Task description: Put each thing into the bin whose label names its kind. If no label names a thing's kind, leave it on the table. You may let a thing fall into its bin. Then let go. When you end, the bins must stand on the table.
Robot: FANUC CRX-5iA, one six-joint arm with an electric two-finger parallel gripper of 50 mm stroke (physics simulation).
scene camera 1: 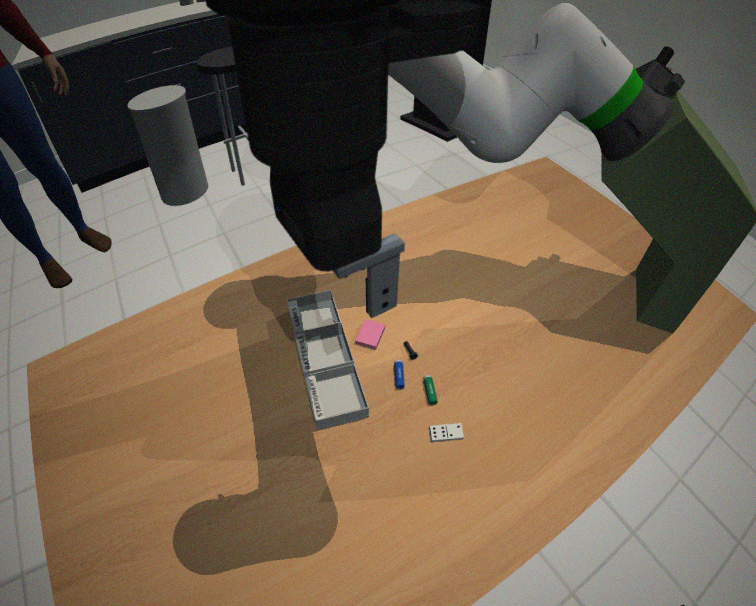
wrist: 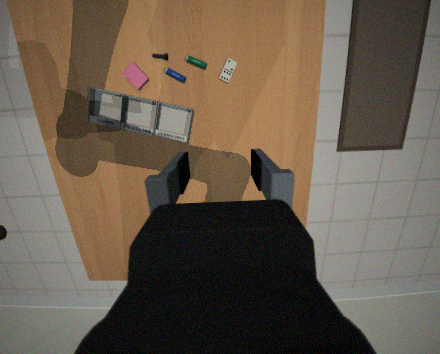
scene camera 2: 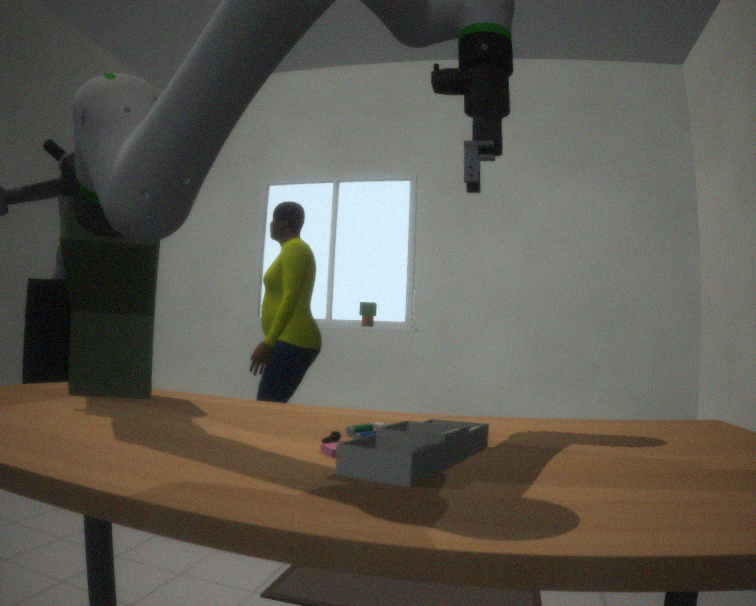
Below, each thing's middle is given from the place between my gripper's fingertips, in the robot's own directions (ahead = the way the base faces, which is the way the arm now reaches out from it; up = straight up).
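There is the grey three-part bin tray (scene camera 2: 405, 453), and it sits 360 mm below my hand. Counted from my hand as well, the tray is 190 mm to the right of it and 70 mm behind it.
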